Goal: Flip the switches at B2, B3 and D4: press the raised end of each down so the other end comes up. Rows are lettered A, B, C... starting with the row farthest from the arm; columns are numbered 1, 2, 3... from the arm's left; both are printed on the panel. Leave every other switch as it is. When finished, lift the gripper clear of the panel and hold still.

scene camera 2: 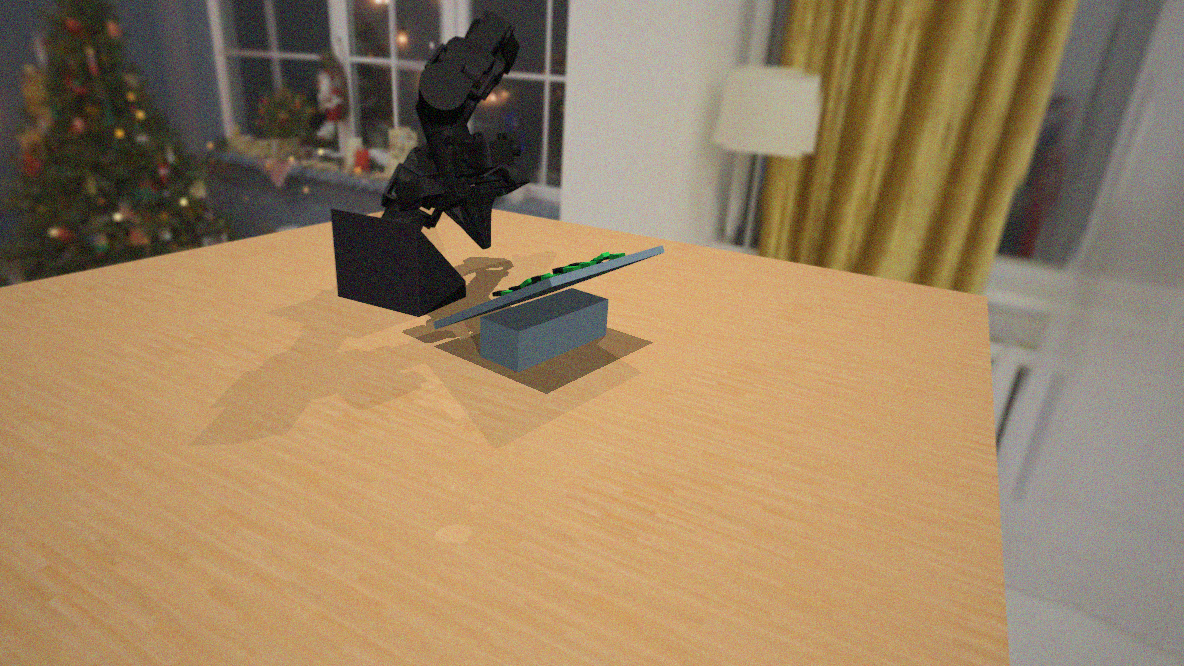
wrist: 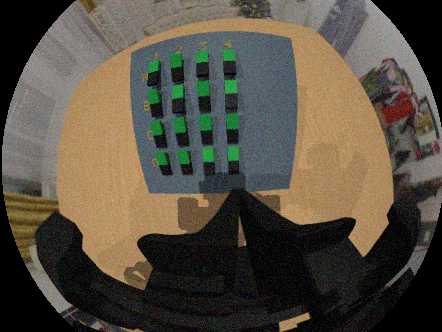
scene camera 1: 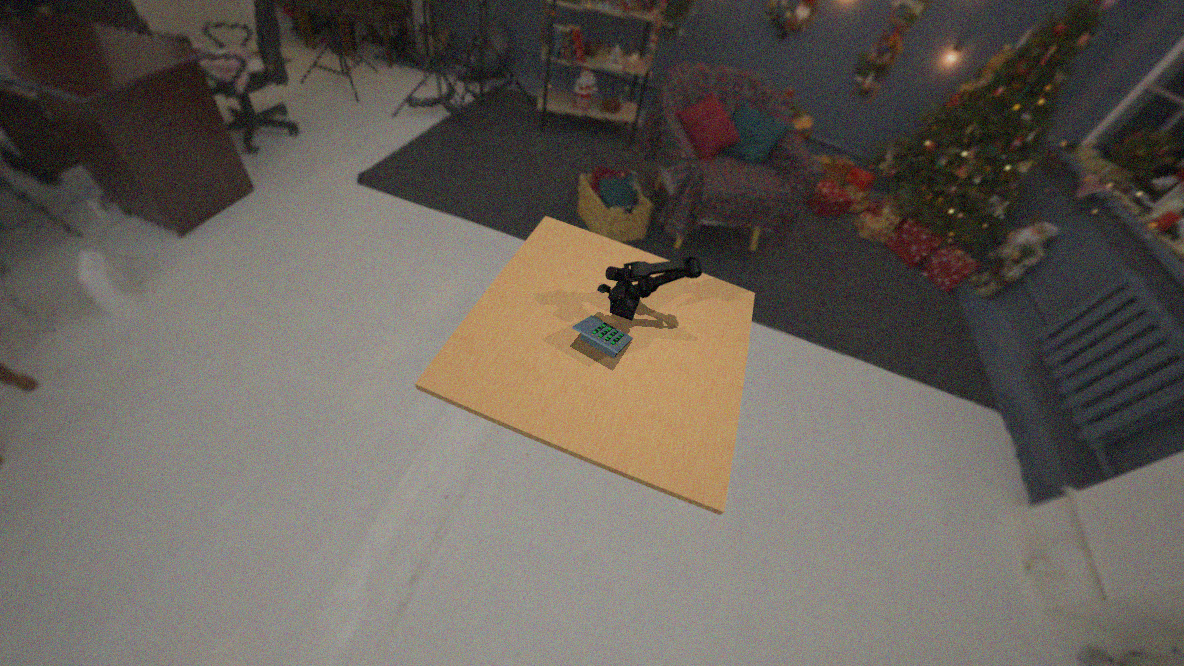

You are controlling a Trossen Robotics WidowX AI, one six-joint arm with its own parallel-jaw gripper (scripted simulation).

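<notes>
Shut and holding nothing, my gripper (scene camera 2: pixel 486 248) is visible to me in the wrist view as well (wrist: pixel 237 193).
</notes>
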